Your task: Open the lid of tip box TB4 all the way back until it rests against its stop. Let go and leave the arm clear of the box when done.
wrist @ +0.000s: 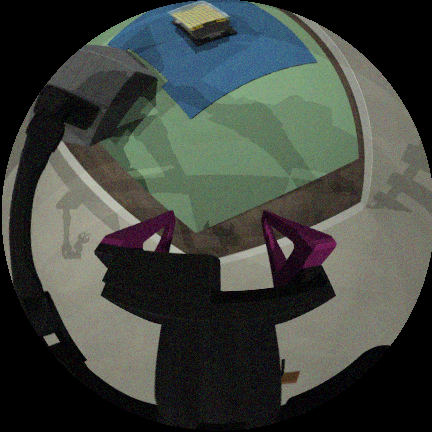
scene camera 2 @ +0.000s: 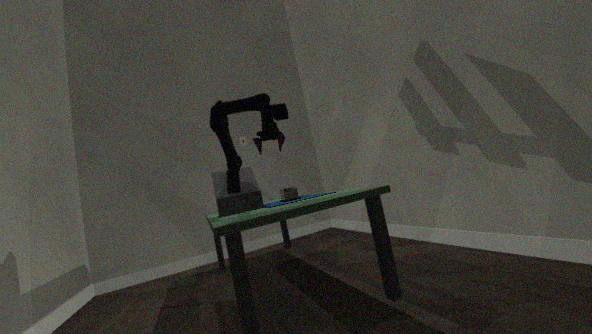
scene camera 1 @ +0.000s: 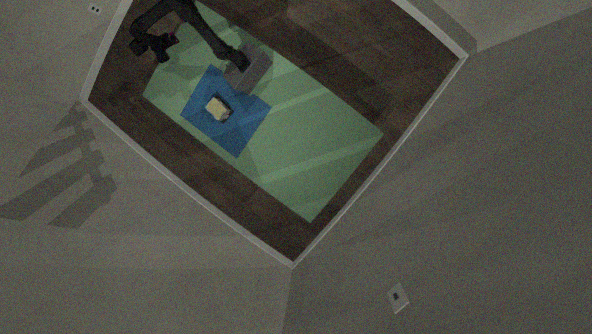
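Seen in the pictures: gripper, fingertip midpoint: [wrist: 217, 214] [scene camera 2: 270, 152] [scene camera 1: 172, 45]; arm's base, link origin: [scene camera 2: 233, 181] [scene camera 1: 241, 61].
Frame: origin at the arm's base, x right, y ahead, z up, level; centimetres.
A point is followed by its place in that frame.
The tip box [scene camera 1: 218, 109] @[x -4.3, y 31.0, z -10.0 cm] [scene camera 2: 289, 194] @[x 3.6, y 30.9, z -14.1 cm] [wrist: 202, 22] is small, with a dark base and yellow contents showing through a clear top. It sits upright on the blue mat [scene camera 1: 240, 137] @[x -24.6, y 36.1, z -17.8 cm] [scene camera 2: 315, 196] @[x 14.2, y 43.2, z -18.1 cm] [wrist: 225, 75] @[x 17.2, y 28.2, z -17.8 cm]. Its clear lid appears down over the yellow part; no raised lid shows. The label TB4 cannot be read. My gripper [scene camera 2: 270, 151] @[x 35.0, y 18.9, z 7.5 cm] [wrist: 217, 214] @[x 35.0, y 18.9, z 7.5 cm] is open, with its two magenta fingers wide apart and nothing between them. It points down, high above the table and well apart from the box, which lies near the top edge of the wrist view.
The green table [scene camera 1: 310, 165] @[x -68.7, y 17.3, z -18.1 cm] [scene camera 2: 350, 195] @[x 53.9, y 44.6, z -18.4 cm] [wrist: 240, 150] @[x 36.9, y 23.0, z -18.1 cm] carries the mat. The grey block [scene camera 1: 260, 67] @[x -8.5, y -4.5, z -4.6 cm] [scene camera 2: 240, 202] @[x 8.8, y 1.8, z -12.7 cm] [wrist: 110, 65] under my arm's base stands beside the mat, close to the box. My arm [scene camera 2: 227, 140] @[x 21.2, y 0.8, z 19.6 cm] rises from it and bends over at the top. Walls surround the table at a distance.
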